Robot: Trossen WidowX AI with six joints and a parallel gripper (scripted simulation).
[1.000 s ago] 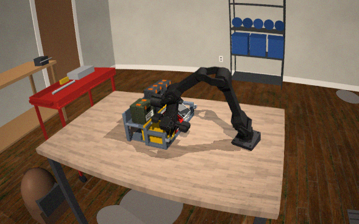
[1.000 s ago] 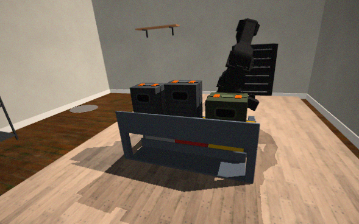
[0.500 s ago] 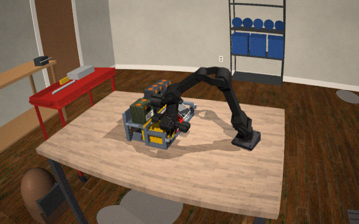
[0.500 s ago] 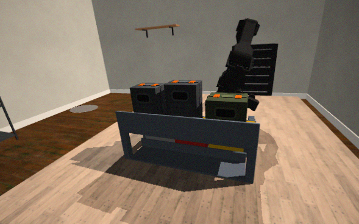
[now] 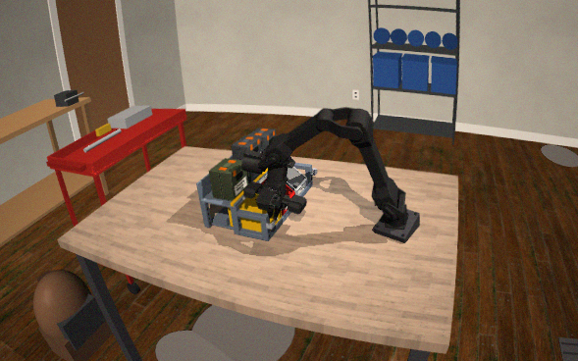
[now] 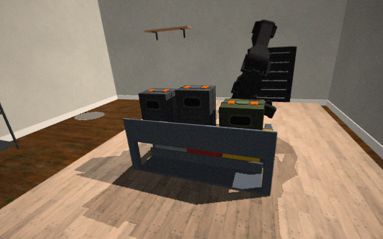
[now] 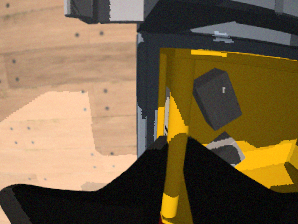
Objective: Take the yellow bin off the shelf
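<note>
Now: hand 70 mm short of the yellow open bin, 20 mm above it and 10 mm to the right of it. Also, from my hand: green case 150 mm ahead, 90 mm above, 10 mm to the left; red bin 110 mm to the right, 70 mm ahead, 20 mm below.
</note>
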